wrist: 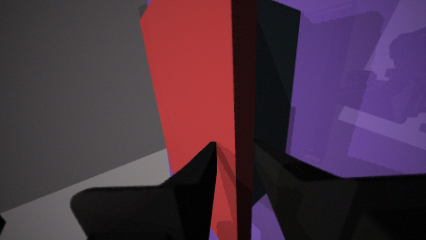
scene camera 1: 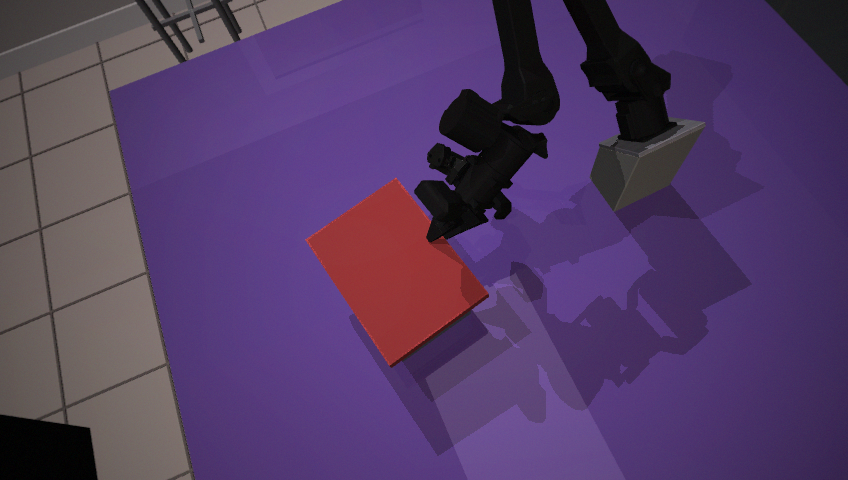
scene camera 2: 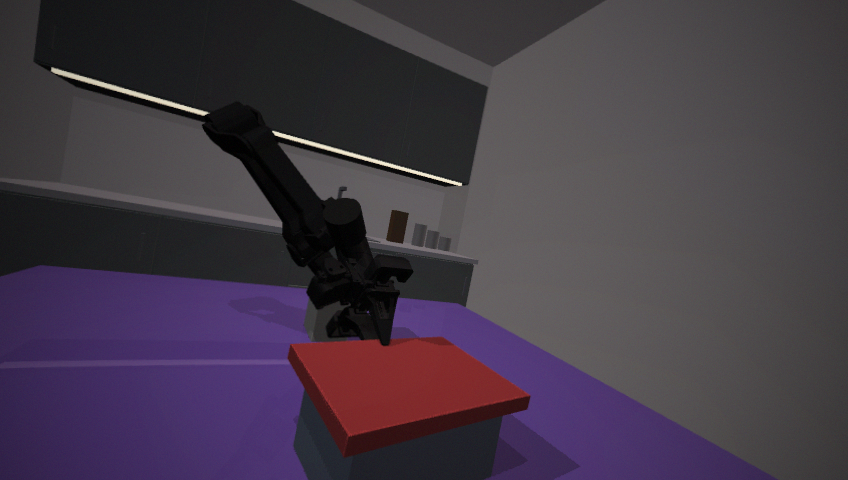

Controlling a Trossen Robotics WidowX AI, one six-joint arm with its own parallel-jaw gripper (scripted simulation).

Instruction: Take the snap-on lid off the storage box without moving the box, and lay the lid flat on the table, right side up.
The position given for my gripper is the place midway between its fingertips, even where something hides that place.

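Note:
Scene camera 2: my gripper (scene camera 2: 380,350), a red lid (scene camera 2: 369,395). Wrist view: my gripper (wrist: 234,145), the red lid (wrist: 203,67). Scene camera 1: my gripper (scene camera 1: 434,239), the red lid (scene camera 1: 404,290).

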